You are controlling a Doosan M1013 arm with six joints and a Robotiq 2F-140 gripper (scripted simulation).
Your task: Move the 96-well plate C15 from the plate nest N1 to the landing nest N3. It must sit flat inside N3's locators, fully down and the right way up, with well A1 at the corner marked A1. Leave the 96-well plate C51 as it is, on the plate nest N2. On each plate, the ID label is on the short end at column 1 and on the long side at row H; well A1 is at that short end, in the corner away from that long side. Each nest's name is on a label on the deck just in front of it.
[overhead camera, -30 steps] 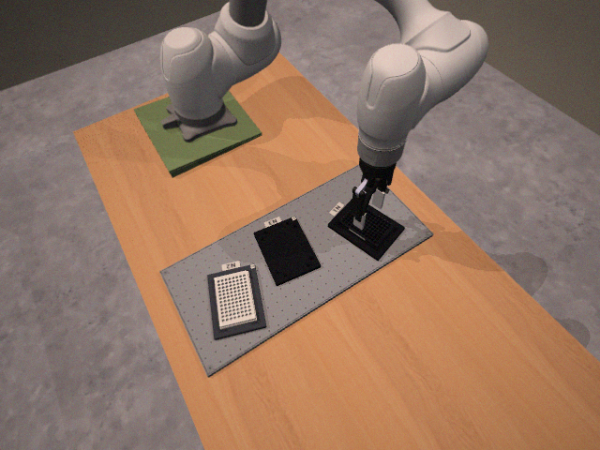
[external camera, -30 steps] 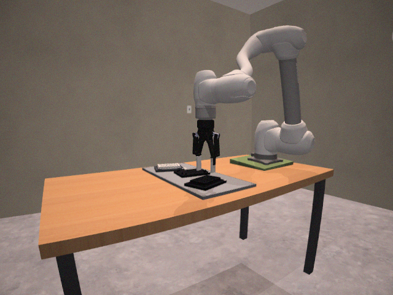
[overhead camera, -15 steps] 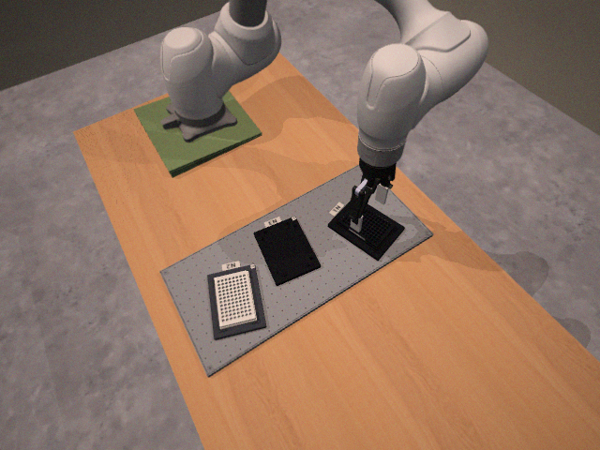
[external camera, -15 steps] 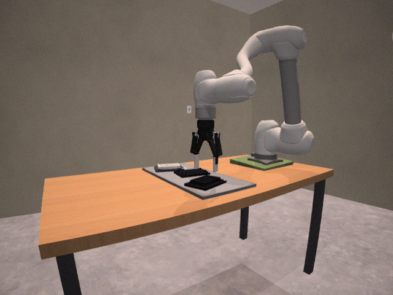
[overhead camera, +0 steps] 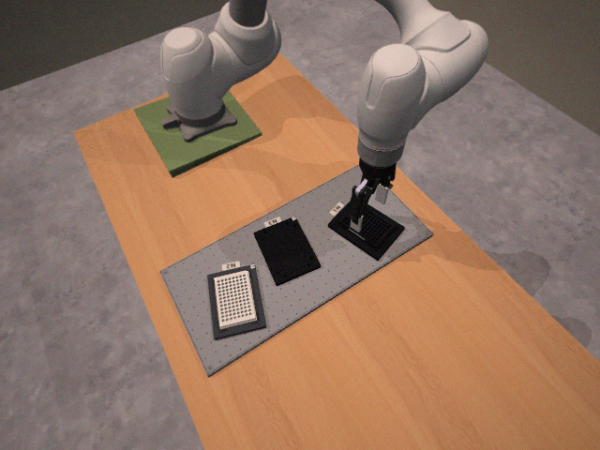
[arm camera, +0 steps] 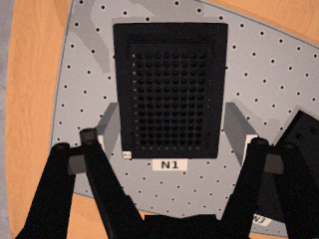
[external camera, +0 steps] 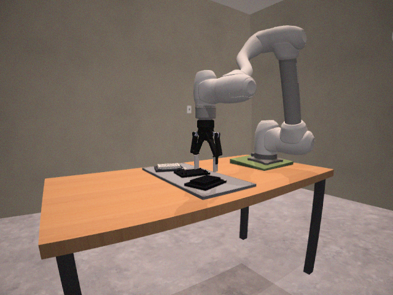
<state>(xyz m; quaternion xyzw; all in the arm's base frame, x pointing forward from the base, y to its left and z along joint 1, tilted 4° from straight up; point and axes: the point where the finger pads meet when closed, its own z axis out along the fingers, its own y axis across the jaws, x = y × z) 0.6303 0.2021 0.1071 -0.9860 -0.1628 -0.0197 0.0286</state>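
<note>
My hand is 70 mm above the black 96-well plate C15. Round my hand: black plate nest N1: 80 mm below; black landing nest N3: 50 mm behind, 210 mm to the right, 80 mm below; N1 label: 90 mm behind, 30 mm to the right, 90 mm below.
</note>
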